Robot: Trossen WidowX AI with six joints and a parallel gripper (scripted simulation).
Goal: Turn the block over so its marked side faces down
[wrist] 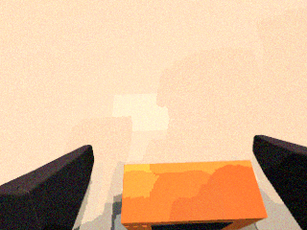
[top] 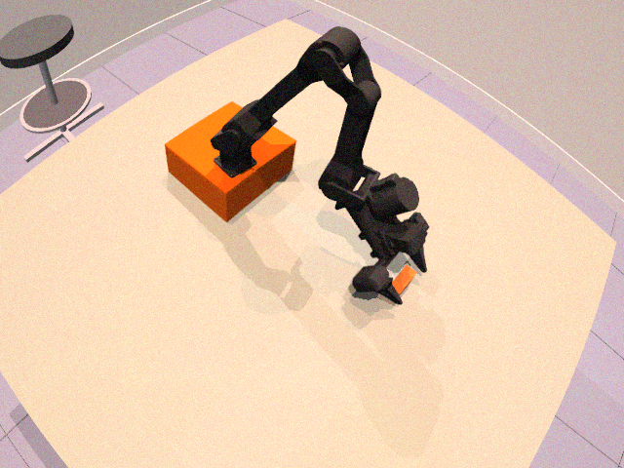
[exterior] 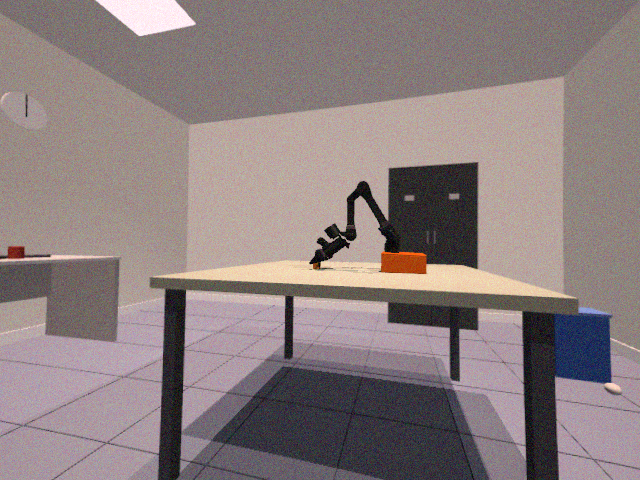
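Right now the orange block is 3 cm behind my gripper tip, 1 cm to the right of it and 1 cm below it.
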